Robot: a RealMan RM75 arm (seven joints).
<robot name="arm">
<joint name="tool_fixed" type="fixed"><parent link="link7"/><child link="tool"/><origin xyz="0 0 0"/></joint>
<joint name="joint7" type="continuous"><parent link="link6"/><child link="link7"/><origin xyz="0 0 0.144"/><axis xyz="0 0 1"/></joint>
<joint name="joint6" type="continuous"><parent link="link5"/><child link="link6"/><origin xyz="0 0 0"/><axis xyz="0 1 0"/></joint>
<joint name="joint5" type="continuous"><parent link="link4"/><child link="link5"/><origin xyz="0 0 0.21"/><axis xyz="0 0 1"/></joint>
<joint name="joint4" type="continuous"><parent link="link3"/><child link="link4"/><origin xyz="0 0 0"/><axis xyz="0 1 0"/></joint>
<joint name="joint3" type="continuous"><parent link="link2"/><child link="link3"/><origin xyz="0 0 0.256"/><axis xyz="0 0 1"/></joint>
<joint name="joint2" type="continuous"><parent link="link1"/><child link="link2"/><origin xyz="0 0 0"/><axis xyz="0 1 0"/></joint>
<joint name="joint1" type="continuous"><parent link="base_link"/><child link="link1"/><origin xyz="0 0 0.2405"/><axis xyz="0 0 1"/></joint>
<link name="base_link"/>
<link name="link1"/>
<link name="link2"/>
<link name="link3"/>
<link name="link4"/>
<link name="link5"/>
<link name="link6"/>
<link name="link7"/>
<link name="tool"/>
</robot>
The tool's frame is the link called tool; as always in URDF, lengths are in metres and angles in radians. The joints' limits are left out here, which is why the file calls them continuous.
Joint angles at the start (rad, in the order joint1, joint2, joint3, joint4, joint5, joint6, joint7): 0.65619, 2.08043, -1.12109, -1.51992, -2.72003, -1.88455, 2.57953
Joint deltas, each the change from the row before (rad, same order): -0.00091, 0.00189, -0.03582, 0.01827, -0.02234, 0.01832, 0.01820; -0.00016, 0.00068, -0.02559, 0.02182, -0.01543, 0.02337, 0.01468; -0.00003, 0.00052, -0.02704, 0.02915, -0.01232, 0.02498, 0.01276; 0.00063, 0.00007, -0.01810, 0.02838, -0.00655, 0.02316, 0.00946; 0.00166, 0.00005, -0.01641, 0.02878, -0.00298, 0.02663, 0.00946; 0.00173, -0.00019, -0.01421, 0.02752, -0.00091, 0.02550, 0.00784; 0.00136, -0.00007, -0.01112, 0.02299, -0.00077, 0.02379, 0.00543; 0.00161, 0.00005, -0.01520, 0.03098, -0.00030, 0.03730, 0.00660; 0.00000, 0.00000, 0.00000, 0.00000, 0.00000, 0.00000, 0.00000
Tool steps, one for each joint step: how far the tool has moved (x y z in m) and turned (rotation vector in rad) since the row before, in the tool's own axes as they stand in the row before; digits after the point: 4 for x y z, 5 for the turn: -0.0003, 0.0012, 0.0067, 0.01768, 0.02729, 0.00169; -0.0007, -0.0001, 0.0062, 0.01405, 0.01637, 0.00494; -0.0004, 0.0003, 0.0076, 0.00935, 0.01952, 0.00281; -0.0003, -0.0001, 0.0066, 0.00423, 0.01320, 0.00468; -0.0011, 0.0000, 0.0064, 0.00320, 0.00755, 0.00448; -0.0010, 0.0000, 0.0060, 0.00183, 0.00563, 0.00388; -0.0010, -0.0003, 0.0050, 0.00273, 0.00227, 0.00283; -0.0018, -0.0005, 0.0068, 0.00561, -0.00163, 0.00294; 0.0000, 0.0000, 0.0000, 0.00000, 0.00000, 0.00000
